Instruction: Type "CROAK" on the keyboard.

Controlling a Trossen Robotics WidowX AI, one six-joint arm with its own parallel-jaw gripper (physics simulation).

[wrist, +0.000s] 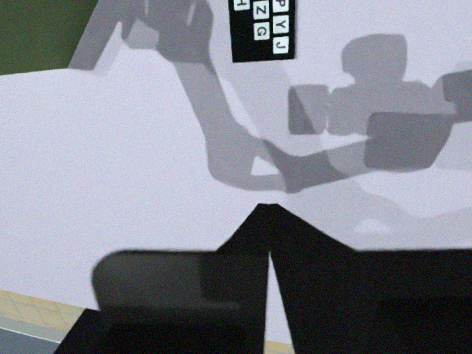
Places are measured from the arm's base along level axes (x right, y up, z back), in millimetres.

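Where they show: gripper, fingertip midpoint: (pixel 266 213).
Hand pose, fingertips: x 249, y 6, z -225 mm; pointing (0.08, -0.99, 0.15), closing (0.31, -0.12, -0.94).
Observation:
Each offset is from my fingertips to the top centre of the thing. "spot": to the spot under its first point. Level surfaces: height alone.
The keyboard @[spot: dx -74, dy -221, dz +7 mm] (pixel 247 49) is a black board with white letter keys. Part of it shows at the top of the wrist view, cut off by the upper edge. The keys Z @[dx -106, dy -216, dz -19 mm] (pixel 260 10), G @[dx -87, dy -216, dz -14 mm] (pixel 261 31), Y @[dx -86, dy -216, dz -34 mm] (pixel 280 24) and J @[dx -67, dy -216, dz -29 mm] (pixel 280 45) show, with parts of the P key @[spot: dx -104, dy -216, dz -40 mm] (pixel 281 4) and the H key @[spot: dx -118, dy -216, dz -1 mm] (pixel 241 4). The letters appear turned sideways. The keys C, R, O, A and K do not show. My gripper (pixel 266 213) is shut with its black fingertips together and empty. The tips are over the white table, apart from the keyboard and below it in the view.
The white table top @[dy -232 mm] (pixel 100 175) carries grey shadows of the arm across the middle and right. A dark green area (pixel 35 35) lies beyond the table's edge at the upper left. A tan tiled strip (pixel 30 307) and a blue-grey area show at the lower left.

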